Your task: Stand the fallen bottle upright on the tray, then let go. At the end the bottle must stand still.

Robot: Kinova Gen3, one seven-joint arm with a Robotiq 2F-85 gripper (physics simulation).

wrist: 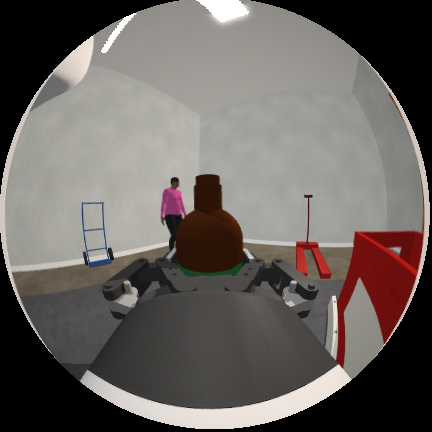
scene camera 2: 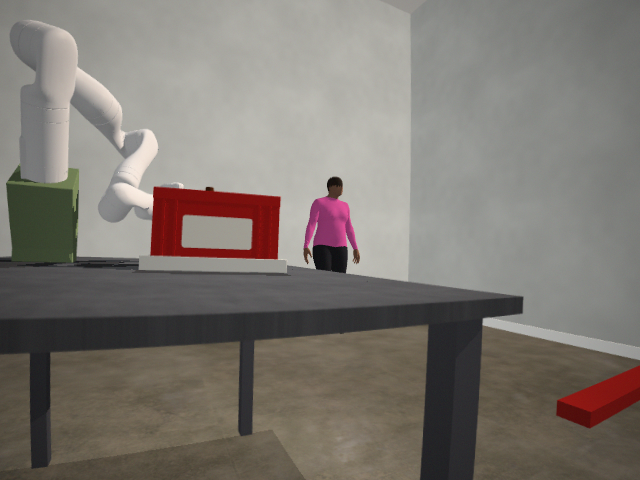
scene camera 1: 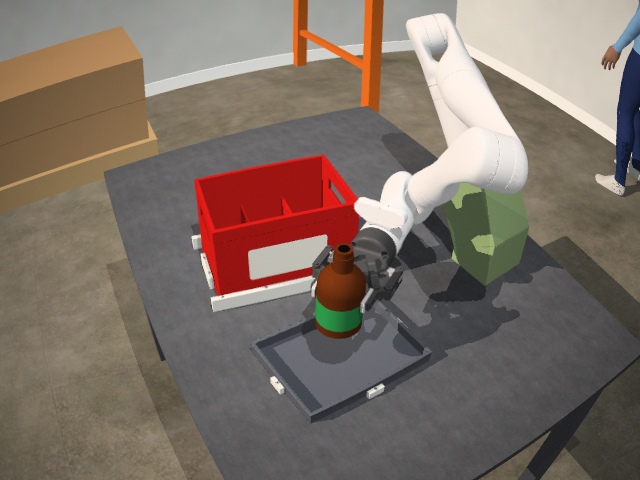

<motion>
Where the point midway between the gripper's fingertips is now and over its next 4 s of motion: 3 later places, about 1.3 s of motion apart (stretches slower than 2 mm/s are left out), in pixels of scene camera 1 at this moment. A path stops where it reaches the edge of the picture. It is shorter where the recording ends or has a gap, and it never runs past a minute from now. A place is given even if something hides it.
My gripper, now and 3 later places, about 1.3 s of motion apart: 337, 301; 334, 313; 336, 332; 332, 339
</motion>
